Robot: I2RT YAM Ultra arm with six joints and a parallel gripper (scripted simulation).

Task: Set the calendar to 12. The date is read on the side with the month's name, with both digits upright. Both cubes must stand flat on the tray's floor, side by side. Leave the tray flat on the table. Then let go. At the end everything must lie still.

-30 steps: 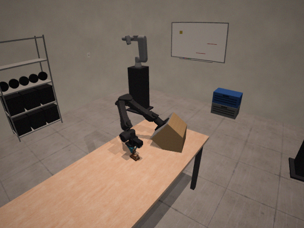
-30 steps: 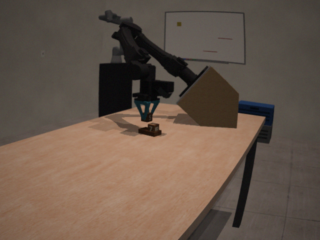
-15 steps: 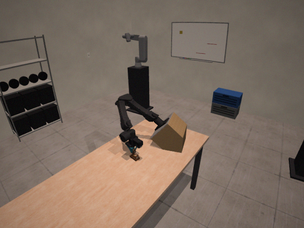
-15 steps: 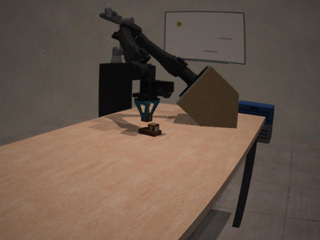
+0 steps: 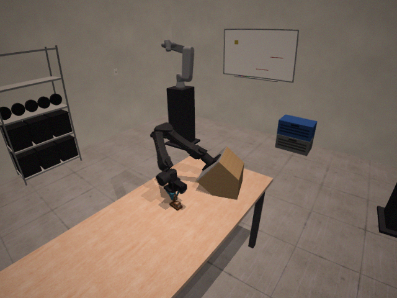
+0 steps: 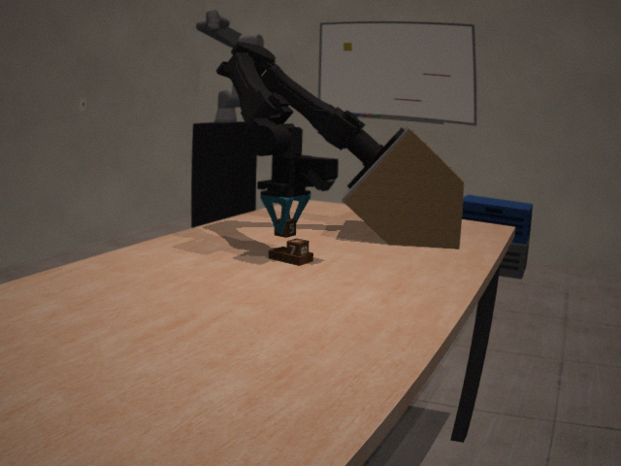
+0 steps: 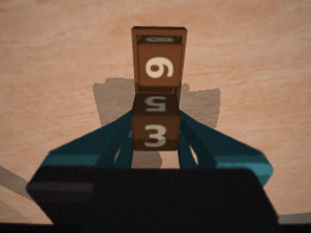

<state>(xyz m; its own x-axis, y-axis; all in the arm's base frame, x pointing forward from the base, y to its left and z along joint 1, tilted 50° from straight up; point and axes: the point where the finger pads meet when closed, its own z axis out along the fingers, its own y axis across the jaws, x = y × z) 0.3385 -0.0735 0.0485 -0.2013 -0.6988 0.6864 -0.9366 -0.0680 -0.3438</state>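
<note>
Right now my hand is 2 cm to the right of the dark brown calendar tray and 5 cm above it. Round my hand: cube: 1 cm ahead, 3 cm to the left, 4 cm below.
</note>
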